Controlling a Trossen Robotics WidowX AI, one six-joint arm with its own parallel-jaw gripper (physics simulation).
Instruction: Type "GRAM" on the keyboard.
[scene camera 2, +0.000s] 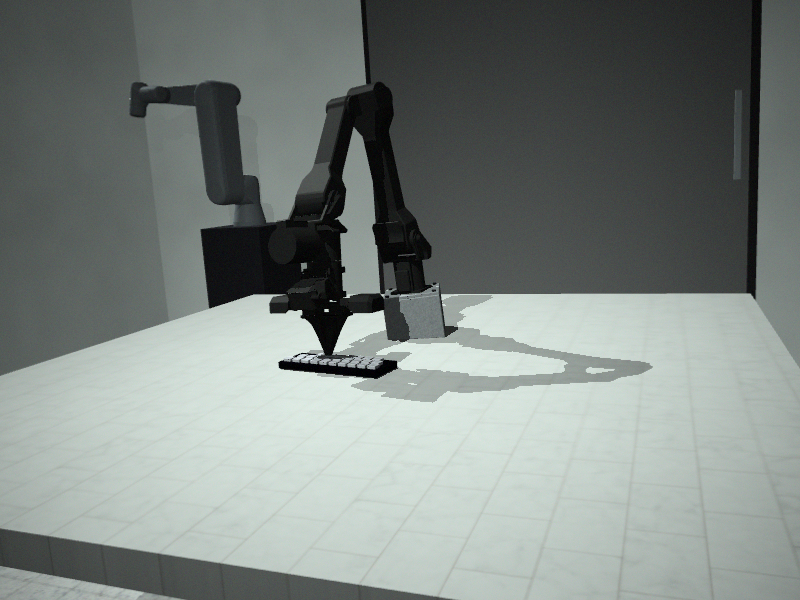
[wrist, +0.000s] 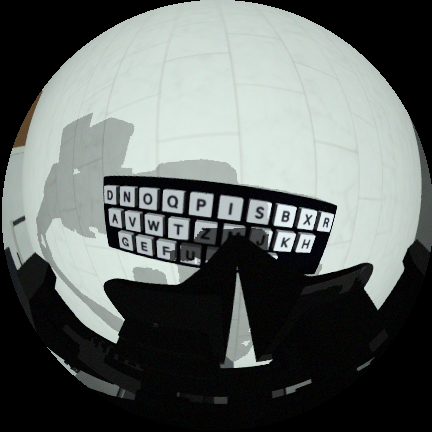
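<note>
The black keyboard with white letter keys lies flat on the table. My gripper is shut and empty, pointing down over the keyboard. In the wrist view its tip is at the M key, which is shaded and partly covered by the fingers. Whether the tip touches the key I cannot tell. The G key is at the left of the lowest row, the A key at the left of the middle row, and the R key at the right end of the top row. Some lower-row keys are hidden behind the fingers.
The pale tiled table extends around the keyboard. The arm's light base block stands behind and right of the keyboard. A grey second arm stands on a dark pedestal beyond the table. The arm's shadow falls across the table and part of the keys.
</note>
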